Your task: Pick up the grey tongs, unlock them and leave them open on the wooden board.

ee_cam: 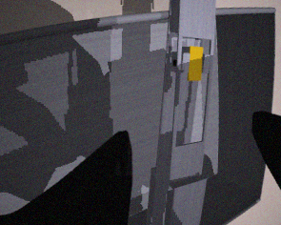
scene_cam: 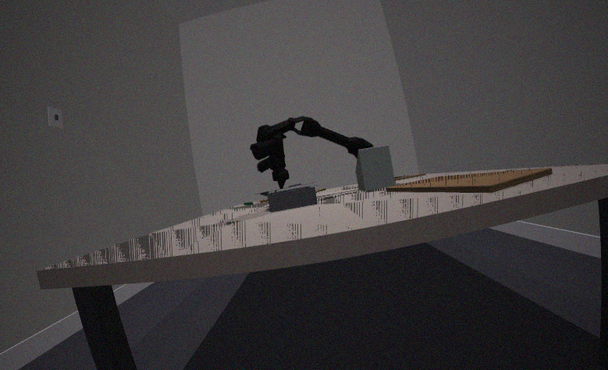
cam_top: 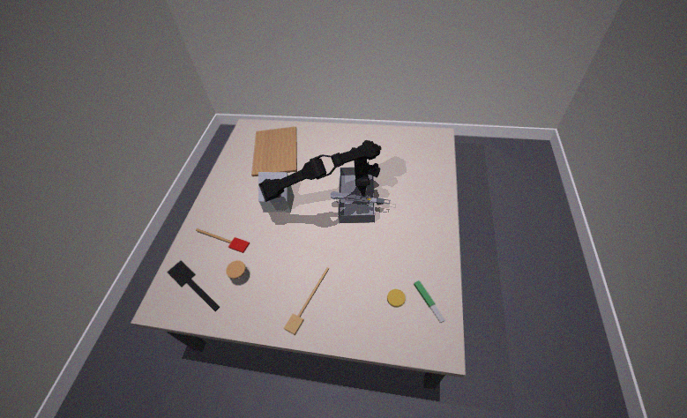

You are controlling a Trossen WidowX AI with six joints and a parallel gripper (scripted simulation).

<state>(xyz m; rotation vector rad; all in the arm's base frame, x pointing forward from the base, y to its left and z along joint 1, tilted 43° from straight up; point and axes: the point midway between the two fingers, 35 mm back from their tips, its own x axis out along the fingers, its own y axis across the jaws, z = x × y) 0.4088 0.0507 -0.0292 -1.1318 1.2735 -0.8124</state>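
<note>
My gripper tip is 3 cm short of the yellow lock piece, 2 cm above it and 1 cm to the left of it. The rest, counted from my gripper tip: roasting tin (6 cm below, 5 cm to the left, 4 cm behind); then yellow disc (45 cm to the right, 18 cm ahead, 8 cm below); then green-handled tool (46 cm to the right, 31 cm ahead, 8 cm below).
</note>
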